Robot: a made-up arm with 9 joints. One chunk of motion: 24 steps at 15 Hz.
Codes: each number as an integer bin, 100 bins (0 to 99) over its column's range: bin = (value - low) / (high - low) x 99, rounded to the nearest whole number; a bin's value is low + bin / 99 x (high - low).
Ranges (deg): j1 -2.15..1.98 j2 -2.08..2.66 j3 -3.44..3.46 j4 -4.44..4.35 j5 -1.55..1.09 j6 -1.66..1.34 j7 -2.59..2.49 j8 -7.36..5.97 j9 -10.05..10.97
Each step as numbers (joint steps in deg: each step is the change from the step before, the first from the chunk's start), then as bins.
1 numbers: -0.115 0.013 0.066 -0.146 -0.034 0.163 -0.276 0.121 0.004
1 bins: 49 44 50 48 57 60 45 56 47
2 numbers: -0.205 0.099 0.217 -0.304 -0.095 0.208 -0.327 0.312 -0.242
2 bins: 47 46 52 47 55 62 44 57 46
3 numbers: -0.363 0.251 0.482 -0.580 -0.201 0.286 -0.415 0.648 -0.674
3 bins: 43 49 56 43 51 64 42 59 44
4 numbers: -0.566 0.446 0.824 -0.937 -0.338 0.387 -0.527 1.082 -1.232
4 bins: 38 53 61 39 45 68 40 63 42
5 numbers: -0.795 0.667 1.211 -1.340 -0.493 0.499 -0.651 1.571 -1.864
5 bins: 32 57 67 35 40 71 38 66 39
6 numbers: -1.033 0.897 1.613 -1.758 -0.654 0.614 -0.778 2.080 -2.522
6 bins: 27 62 72 30 34 75 35 70 35
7 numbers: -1.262 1.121 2.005 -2.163 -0.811 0.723 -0.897 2.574 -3.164
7 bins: 21 67 78 26 28 79 33 74 32
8 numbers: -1.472 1.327 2.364 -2.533 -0.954 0.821 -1.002 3.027 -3.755
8 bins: 16 71 83 21 22 82 31 77 30
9 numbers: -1.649 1.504 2.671 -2.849 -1.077 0.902 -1.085 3.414 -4.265
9 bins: 12 75 88 18 18 85 29 80 27
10 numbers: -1.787 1.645 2.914 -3.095 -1.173 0.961 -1.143 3.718 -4.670
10 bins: 9 78 91 15 14 86 28 82 25
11 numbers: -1.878 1.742 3.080 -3.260 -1.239 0.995 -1.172 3.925 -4.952
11 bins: 7 80 94 13 12 88 28 84 24
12 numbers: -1.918 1.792 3.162 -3.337 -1.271 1.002 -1.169 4.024 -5.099
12 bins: 6 81 95 12 10 88 28 85 23
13 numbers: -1.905 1.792 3.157 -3.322 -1.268 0.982 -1.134 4.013 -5.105
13 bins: 6 81 95 13 11 87 28 84 23
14 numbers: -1.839 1.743 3.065 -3.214 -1.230 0.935 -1.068 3.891 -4.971
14 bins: 7 80 93 14 12 86 30 84 24
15 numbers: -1.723 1.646 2.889 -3.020 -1.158 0.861 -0.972 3.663 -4.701
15 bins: 10 78 91 16 15 83 32 82 25
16 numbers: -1.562 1.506 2.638 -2.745 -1.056 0.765 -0.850 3.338 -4.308
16 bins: 14 75 87 19 19 80 34 79 27
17 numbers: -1.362 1.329 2.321 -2.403 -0.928 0.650 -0.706 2.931 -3.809
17 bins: 19 71 83 23 23 76 37 76 29
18 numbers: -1.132 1.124 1.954 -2.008 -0.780 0.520 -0.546 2.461 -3.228
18 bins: 24 67 77 27 29 72 40 73 32
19 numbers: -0.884 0.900 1.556 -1.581 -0.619 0.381 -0.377 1.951 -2.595
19 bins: 30 62 72 32 35 67 43 69 35
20 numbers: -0.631 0.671 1.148 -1.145 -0.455 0.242 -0.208 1.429 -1.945
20 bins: 36 57 66 37 41 63 46 65 38
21 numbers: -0.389 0.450 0.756 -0.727 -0.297 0.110 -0.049 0.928 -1.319
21 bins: 42 53 60 42 47 58 50 62 41
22 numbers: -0.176 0.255 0.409 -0.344 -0.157 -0.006 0.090 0.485 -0.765
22 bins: 47 49 55 46 52 55 52 58 44
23 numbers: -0.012 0.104 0.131 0.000 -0.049 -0.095 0.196 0.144 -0.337
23 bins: 51 46 51 50 56 52 54 56 46
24 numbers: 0.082 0.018 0.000 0.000 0.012 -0.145 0.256 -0.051 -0.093
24 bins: 54 44 49 50 59 50 55 54 47
